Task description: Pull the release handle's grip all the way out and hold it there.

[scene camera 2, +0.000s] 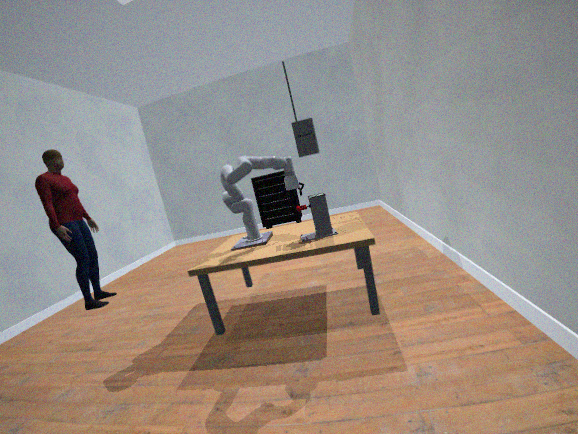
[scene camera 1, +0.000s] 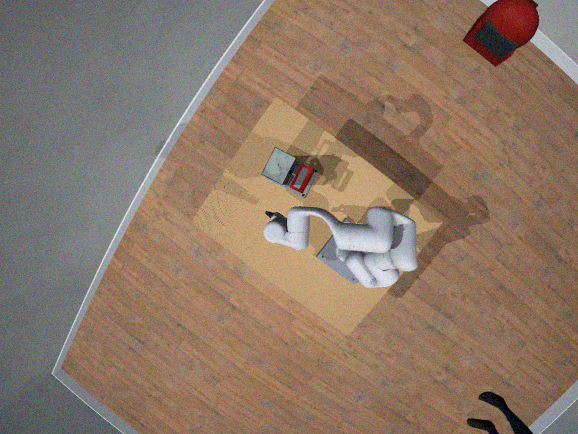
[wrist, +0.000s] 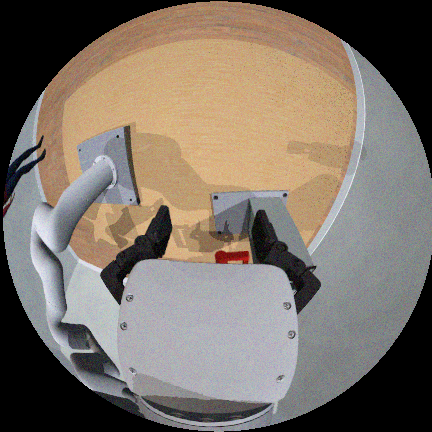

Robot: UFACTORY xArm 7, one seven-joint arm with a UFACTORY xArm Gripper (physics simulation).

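Observation:
The release handle's red grip, a rectangular loop [scene camera 1: 298,190] [scene camera 2: 301,207] [wrist: 231,255], sticks out from the upper side of a grey upright housing [scene camera 1: 280,164] [scene camera 2: 320,215] [wrist: 278,220]. How far out it stands is hard to tell. My gripper [scene camera 2: 301,188] [wrist: 211,218] is open and empty. In scene camera 2 it shows higher than the grip, apart from it. In the wrist view the grip shows low between the fingers, nearer the right finger and partly hidden by the gripper body. In scene camera 1 the arm hides most of the gripper.
The housing's base plate [wrist: 231,212] and the arm's base plate [scene camera 1: 332,260] [scene camera 2: 245,244] [wrist: 112,145] are on the wooden table [scene camera 1: 280,280] [scene camera 2: 350,230]. A person [scene camera 2: 65,200] stands at the left. A grey box [scene camera 2: 305,137] hangs behind, above a black cabinet [scene camera 2: 270,200].

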